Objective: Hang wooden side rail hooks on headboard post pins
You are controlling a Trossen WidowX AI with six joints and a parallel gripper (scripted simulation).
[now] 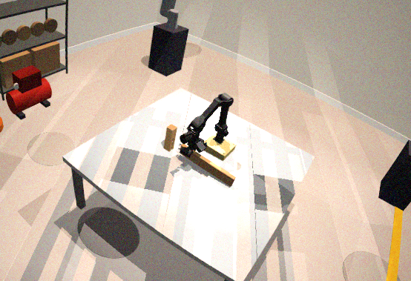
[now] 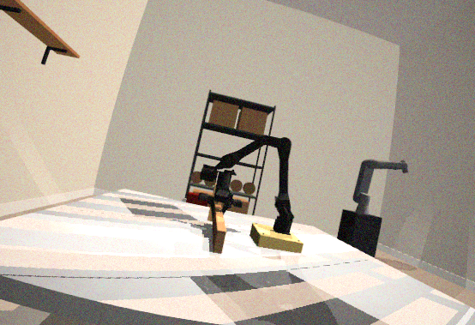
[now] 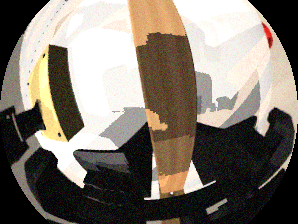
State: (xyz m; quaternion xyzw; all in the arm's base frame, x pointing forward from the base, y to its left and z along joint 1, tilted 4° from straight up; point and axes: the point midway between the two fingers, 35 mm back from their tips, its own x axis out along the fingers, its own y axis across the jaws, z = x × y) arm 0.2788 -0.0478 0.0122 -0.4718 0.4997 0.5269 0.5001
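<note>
Now: the wooden headboard post 170 mm to the right of my gripper tip and 40 mm above it.
</note>
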